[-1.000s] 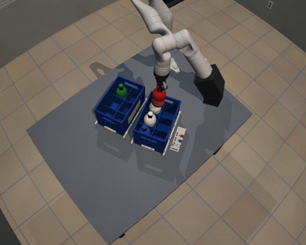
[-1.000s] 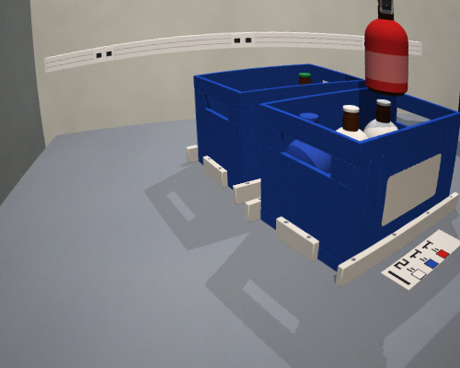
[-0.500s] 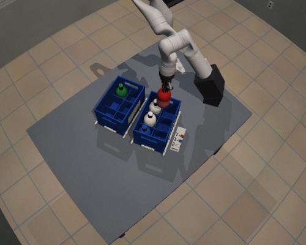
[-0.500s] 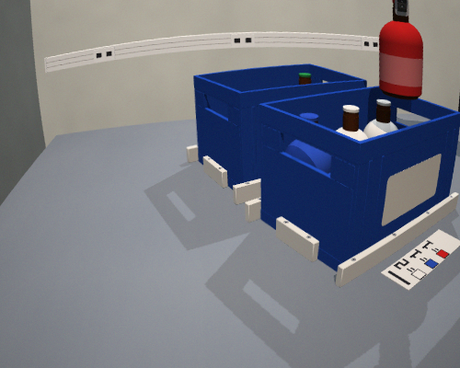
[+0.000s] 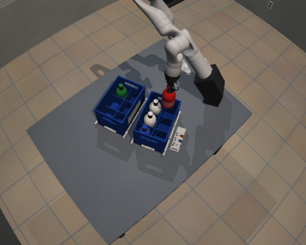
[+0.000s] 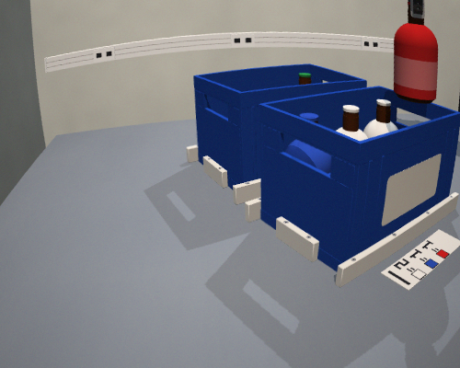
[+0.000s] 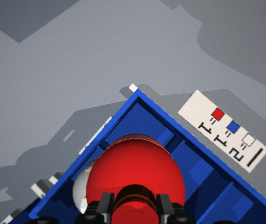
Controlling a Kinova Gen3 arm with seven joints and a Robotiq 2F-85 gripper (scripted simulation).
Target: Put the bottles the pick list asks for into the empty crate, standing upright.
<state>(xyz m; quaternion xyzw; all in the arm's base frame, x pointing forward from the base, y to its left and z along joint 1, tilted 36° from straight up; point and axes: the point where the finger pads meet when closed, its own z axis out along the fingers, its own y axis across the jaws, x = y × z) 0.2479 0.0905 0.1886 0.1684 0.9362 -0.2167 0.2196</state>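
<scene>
My gripper is now 70 mm above the red-label bottle. From my hand the other things lie so: white bottle (20 mm ahead, 70 mm to the right, 250 mm below); pick list (40 mm ahead, 150 mm to the left, 330 mm below); blue-label bottle (180 mm ahead, 10 mm to the left, 250 mm below).
</scene>
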